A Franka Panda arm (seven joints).
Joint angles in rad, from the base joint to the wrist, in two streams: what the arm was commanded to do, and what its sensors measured. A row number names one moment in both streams.
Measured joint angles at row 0:
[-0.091 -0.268 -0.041 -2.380 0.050 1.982 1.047]
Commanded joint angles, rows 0 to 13:
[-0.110 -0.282 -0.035 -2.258 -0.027 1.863 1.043]
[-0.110 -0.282 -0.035 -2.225 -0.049 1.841 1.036]
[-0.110 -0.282 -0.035 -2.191 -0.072 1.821 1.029]
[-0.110 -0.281 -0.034 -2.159 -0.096 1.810 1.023]
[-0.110 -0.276 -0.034 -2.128 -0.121 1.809 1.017]
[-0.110 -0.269 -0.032 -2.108 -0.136 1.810 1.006]
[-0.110 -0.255 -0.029 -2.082 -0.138 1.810 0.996]
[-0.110 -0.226 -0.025 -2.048 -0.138 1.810 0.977]
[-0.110 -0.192 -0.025 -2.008 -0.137 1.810 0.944]
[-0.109 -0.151 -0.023 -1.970 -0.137 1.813 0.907]
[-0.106 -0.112 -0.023 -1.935 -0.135 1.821 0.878]
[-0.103 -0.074 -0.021 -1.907 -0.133 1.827 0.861]
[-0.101 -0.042 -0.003 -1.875 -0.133 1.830 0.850]
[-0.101 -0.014 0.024 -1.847 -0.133 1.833 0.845]
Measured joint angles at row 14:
[-0.099 -0.143 -0.031 -1.976 -0.119 1.838 0.880]
